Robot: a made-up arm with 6 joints.
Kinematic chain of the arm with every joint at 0, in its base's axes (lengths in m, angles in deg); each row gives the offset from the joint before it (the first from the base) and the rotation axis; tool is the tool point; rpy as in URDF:
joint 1: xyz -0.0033 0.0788 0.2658 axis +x
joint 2: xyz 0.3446 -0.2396 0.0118 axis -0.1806 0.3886 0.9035
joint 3: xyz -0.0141 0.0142 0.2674 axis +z
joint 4: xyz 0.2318 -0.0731 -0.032 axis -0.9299 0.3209 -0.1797
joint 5: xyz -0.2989 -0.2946 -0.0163 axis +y
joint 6: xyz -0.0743 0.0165 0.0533 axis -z
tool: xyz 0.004 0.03 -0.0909 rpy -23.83 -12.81 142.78
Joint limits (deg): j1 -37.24..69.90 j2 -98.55..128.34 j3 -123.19..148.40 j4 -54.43..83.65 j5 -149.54..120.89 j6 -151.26..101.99
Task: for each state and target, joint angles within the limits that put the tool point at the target. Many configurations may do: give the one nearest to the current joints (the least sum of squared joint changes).
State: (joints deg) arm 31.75 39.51 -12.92 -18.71 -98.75 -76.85
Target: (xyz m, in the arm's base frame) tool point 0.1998 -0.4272 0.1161
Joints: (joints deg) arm 27.25 16.44 -37.46 -11.42 -91.08 -76.75
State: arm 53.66 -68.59 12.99 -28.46 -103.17 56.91
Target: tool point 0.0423 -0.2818 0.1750
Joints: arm 10.67 -72.16 4.67 -13.88 -104.83 53.16
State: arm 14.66 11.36 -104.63 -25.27 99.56 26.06
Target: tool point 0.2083 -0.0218 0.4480
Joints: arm 61.52 -30.29 -123.19 -17.30 91.31 23.19
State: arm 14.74 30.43 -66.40 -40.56 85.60 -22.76
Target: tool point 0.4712 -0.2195 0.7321
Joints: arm -31.84 74.32 -40.87 -30.59 96.32 -20.85
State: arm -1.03 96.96 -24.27 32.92 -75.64 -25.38
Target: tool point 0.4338 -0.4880 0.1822
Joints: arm 42.05 65.14 -39.15 14.50 -69.22 -29.55
